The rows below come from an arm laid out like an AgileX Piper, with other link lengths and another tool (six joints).
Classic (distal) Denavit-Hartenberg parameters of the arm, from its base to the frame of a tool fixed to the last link. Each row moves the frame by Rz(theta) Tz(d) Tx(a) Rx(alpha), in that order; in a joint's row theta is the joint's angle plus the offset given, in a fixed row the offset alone. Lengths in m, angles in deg.
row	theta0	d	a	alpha
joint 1	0.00	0.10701	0.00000	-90.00
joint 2	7.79	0.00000	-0.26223	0.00
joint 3	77.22	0.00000	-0.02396	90.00
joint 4	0.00	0.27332	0.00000	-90.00
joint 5	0.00	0.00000	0.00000	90.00
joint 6	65.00	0.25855	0.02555	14.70
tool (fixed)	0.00	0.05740	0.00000	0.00
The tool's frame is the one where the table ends.
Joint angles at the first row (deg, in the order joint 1, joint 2, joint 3, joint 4, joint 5, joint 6):
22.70, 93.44, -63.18, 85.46, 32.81, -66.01
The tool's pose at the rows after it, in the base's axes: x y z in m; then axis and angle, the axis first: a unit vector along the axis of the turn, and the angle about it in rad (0 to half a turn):
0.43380, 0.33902, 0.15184, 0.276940, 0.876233, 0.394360, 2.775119
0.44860, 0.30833, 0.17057, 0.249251, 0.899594, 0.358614, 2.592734
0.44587, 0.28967, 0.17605, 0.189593, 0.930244, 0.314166, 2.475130
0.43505, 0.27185, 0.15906, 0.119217, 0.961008, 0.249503, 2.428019
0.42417, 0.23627, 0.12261, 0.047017, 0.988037, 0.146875, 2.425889
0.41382, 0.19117, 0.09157, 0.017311, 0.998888, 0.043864, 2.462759
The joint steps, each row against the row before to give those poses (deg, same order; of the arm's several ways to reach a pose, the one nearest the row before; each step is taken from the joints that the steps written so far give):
-0.18, -5.17, -0.52, -11.94, -7.43, 0.69
0.00, -4.18, 0.00, -11.77, -4.63, 2.26
0.00, -2.93, 0.00, -11.81, 0.34, 1.07
0.00, -1.37, 0.00, -12.43, 3.49, 1.69
0.00, -0.14, 0.00, -16.19, 5.33, 3.96
0.83, 0.12, 0.00, -16.38, 5.83, 8.57

